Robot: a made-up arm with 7 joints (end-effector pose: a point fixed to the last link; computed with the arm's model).
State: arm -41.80 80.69 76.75 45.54 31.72 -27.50 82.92
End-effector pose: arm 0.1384 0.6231 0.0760 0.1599 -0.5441 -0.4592 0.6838
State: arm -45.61 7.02 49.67 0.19 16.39 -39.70 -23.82
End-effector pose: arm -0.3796 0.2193 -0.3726 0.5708 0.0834 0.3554 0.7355
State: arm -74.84 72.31 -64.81 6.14 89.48 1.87 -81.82
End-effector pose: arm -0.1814 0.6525 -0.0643 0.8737 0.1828 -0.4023 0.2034
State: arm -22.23 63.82 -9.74 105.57 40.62 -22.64 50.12
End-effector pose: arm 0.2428 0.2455 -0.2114 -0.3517 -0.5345 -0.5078 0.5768
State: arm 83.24 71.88 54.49 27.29 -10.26 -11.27 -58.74
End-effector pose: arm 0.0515 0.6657 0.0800 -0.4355 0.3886 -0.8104 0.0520
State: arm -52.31 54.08 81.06 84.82 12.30 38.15 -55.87
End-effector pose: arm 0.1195 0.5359 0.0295 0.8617 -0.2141 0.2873 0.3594
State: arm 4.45 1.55 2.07 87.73 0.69 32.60 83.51
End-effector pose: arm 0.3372 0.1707 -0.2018 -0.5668 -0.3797 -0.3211 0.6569
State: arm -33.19 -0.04 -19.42 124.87 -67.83 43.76 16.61
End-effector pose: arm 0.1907 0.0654 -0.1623 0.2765 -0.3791 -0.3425 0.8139
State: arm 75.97 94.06 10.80 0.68 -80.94 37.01 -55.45
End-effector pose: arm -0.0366 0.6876 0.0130 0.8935 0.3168 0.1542 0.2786
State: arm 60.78 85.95 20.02 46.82 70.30 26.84 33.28
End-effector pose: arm 0.0644 0.5922 0.2160 -0.0357 -0.9229 0.1276 0.3615
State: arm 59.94 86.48 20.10 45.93 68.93 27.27 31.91
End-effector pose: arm 0.0633 0.5953 0.2136 -0.0202 -0.9142 0.1479 0.3768
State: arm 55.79 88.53 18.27 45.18 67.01 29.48 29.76
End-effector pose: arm 0.0719 0.5960 0.2126 0.0139 -0.8791 0.1741 0.4434
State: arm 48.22 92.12 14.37 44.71 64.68 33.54 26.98
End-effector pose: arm 0.0918 0.5938 0.2114 0.0713 -0.8047 0.2020 0.5537
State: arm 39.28 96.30 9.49 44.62 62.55 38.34 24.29
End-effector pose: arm 0.1179 0.5897 0.2071 0.1405 -0.6993 0.2220 0.6648
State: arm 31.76 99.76 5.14 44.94 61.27 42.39 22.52
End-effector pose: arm 0.1420 0.5854 0.1996 0.1971 -0.5990 0.2284 0.7418
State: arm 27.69 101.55 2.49 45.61 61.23 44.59 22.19
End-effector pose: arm 0.1575 0.5817 0.1931 0.2198 -0.5429 0.2237 0.7790
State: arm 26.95 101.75 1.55 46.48 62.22 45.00 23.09
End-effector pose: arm 0.1644 0.5786 0.1901 0.2096 -0.5360 0.2128 0.7896
